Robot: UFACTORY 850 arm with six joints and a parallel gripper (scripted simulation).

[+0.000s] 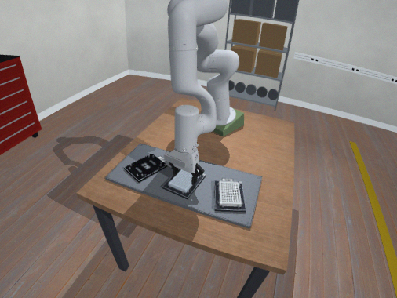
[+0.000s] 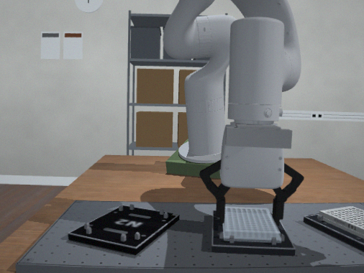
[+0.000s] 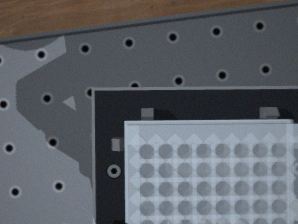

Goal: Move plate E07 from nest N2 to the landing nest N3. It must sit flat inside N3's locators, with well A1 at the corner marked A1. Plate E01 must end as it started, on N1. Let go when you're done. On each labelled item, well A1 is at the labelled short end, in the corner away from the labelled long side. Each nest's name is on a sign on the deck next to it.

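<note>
Now: hand 10 mm above the clear well plate. Also, from my hand: white well plate (20 mm behind, 200 mm to the left, 10 mm below); landing nest N3 (20 mm below); A1 corner mark (50 mm behind, 130 mm to the right, 20 mm below).
</note>
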